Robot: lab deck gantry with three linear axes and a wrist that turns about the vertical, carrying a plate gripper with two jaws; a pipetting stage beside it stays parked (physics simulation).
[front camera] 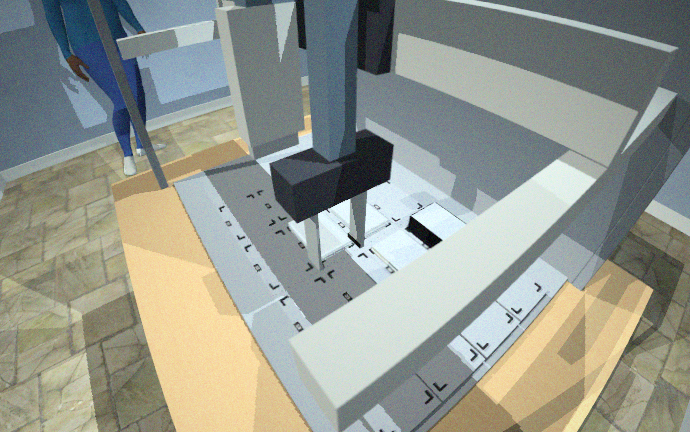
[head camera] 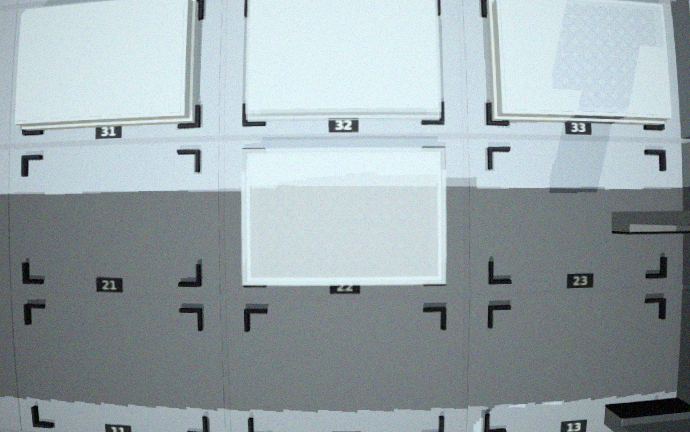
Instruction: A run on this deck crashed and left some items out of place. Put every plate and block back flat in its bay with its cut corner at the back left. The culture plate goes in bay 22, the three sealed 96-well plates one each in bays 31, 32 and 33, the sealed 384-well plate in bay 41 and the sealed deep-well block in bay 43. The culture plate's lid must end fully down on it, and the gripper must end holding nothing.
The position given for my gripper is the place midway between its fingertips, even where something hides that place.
I see my gripper (front camera: 336, 252) and a clear lid (head camera: 343, 216).
The clear lid also shows in the front camera view (front camera: 332, 237). My gripper is seen too in the head camera view (head camera: 646, 318).
